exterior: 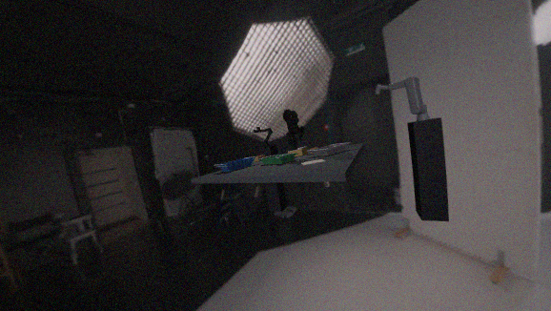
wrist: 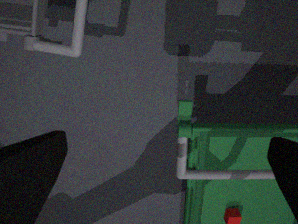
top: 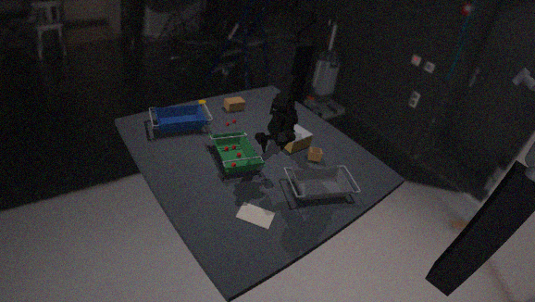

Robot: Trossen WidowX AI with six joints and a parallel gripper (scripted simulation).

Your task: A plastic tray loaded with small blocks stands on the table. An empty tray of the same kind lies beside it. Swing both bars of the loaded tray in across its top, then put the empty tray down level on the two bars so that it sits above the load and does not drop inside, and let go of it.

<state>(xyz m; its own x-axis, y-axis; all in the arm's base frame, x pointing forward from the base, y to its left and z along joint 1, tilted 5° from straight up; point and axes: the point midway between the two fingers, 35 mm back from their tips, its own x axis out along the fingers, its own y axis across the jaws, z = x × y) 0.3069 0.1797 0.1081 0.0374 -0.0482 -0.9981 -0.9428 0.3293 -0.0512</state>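
Now: gripper tip 16 cm past the grey tray, 23 cm to the right of it and 10 cm above it. The rest, counted from my gripper tip: white card (23 cm ahead, 18 cm to the left, 14 cm below); then small tan box (34 cm behind, 4 cm to the left, 13 cm below).
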